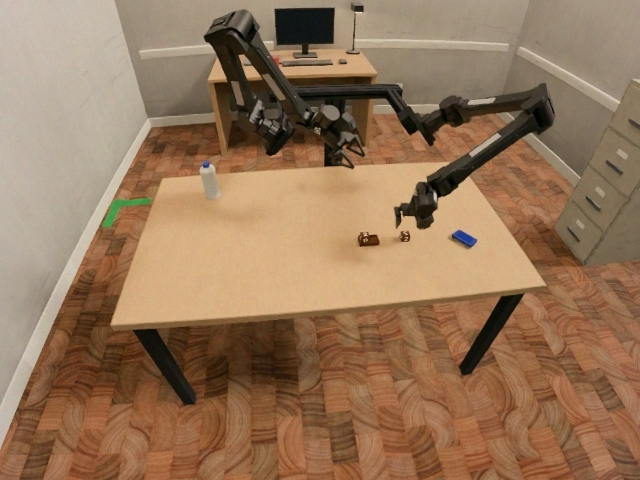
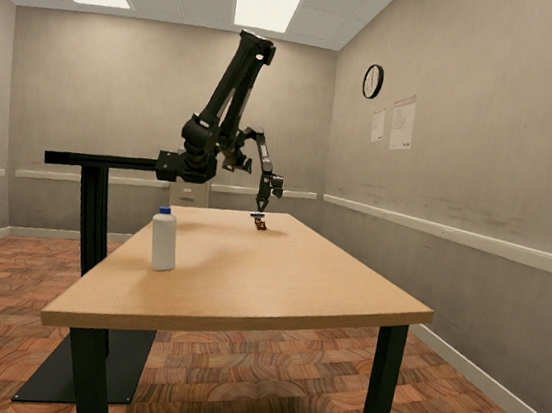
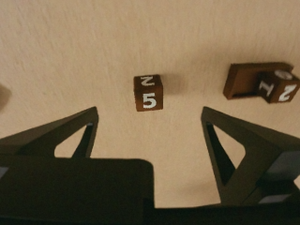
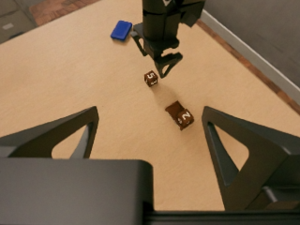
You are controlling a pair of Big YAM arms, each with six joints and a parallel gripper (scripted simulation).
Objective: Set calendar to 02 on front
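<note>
Now: left hand 15 cm to the left of the brown calendar tray, 6 cm above it and 2 cm past it. The rest, counted from my left hand: flat blue block 23 cm to the left, 6 cm below, 3 cm ahead.
</note>
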